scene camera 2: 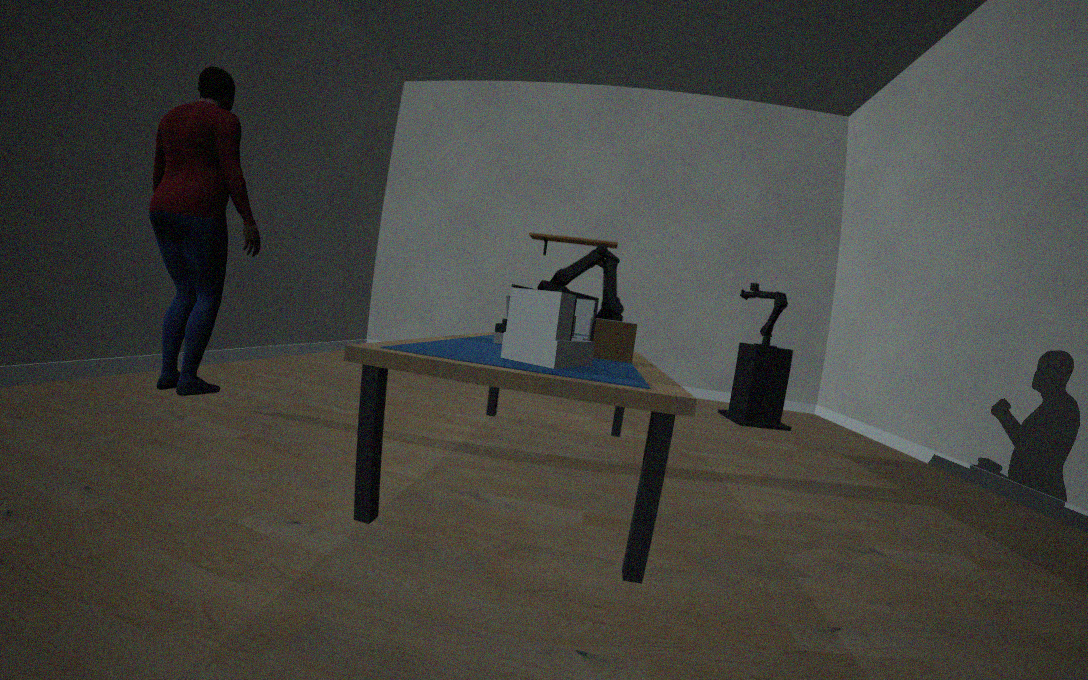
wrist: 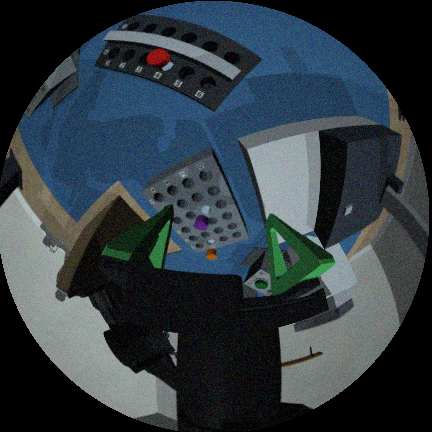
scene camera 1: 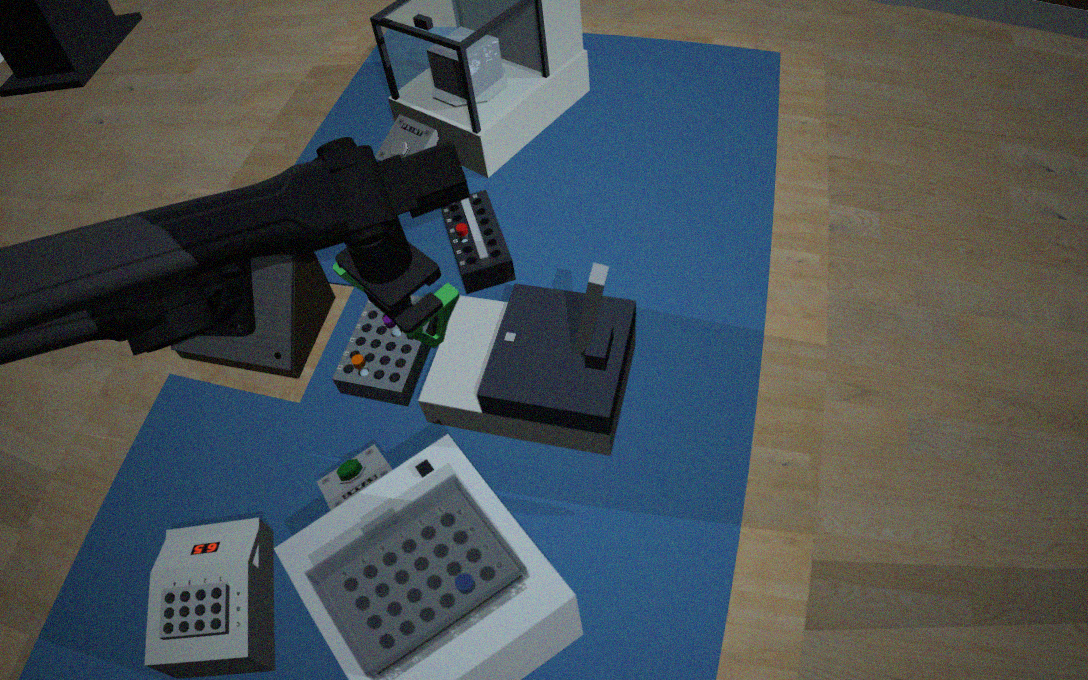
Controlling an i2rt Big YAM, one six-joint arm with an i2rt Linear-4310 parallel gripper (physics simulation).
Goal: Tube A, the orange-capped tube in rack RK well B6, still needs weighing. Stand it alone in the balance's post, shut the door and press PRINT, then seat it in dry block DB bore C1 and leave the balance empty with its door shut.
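Places are measured from the arm's base along level axes (x ahead, y left, z up), in metres.
Where they show: gripper, fingertip midpoint: (wrist: 222, 213) (scene camera 1: 410, 320); arm's base, link origin: (scene camera 2: 612, 336) (wrist: 101, 275) (scene camera 1: 223, 283).
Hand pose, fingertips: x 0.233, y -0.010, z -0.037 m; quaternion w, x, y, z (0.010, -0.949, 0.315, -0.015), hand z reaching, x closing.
Each offset is from my fingertips to the top centre of the thing. "spot": to the spot under its first point.
Tube A's orange cap @[dx -0.046, dy -0.057, dz +0.003 m] (scene camera 1: 357, 360) (wrist: 211, 254) shows at one end of the grey rack RK @[dx -0.032, dy -0.011, dz -0.021 m] (scene camera 1: 373, 391) (wrist: 175, 172); its tube body is hidden in the well. My gripper (scene camera 1: 393, 308) (wrist: 222, 213) is open and empty, with green fingers above the rack's purple-capped end. The balance @[dx -0.016, dy +0.396, dz +0.171 m] (scene camera 1: 529, 112) (scene camera 2: 529, 324) stands at the top of the scene camera 1 view, with a glazed, dark-framed chamber; I cannot tell its door state. A grey button box @[spot: dx -0.074, dy +0.294, dz +0.024 m] (scene camera 1: 410, 132) beside it is partly behind the arm. Dry block DB @[dx -0.139, dy -0.334, dz +0.019 m] (scene camera 1: 200, 657), with a red display and several open bores, stands at the bottom left.
A purple-capped tube @[dx -0.022, dy -0.002, dz +0.004 m] (scene camera 1: 388, 319) (wrist: 201, 222) is in the rack. A dark rack @[dx +0.038, dy +0.153, dz -0.003 m] (scene camera 1: 489, 276) (wrist: 172, 42) holds a red-capped tube @[dx +0.029, dy +0.138, dz +0.005 m] (scene camera 1: 461, 229) (wrist: 158, 57). A white-and-dark device (scene camera 1: 561, 376) (wrist: 285, 175) with an upright lever is beside RK. A large white block unit @[spot: dx +0.203, dy -0.326, dz +0.063 m] (scene camera 1: 545, 625) stands near DB.
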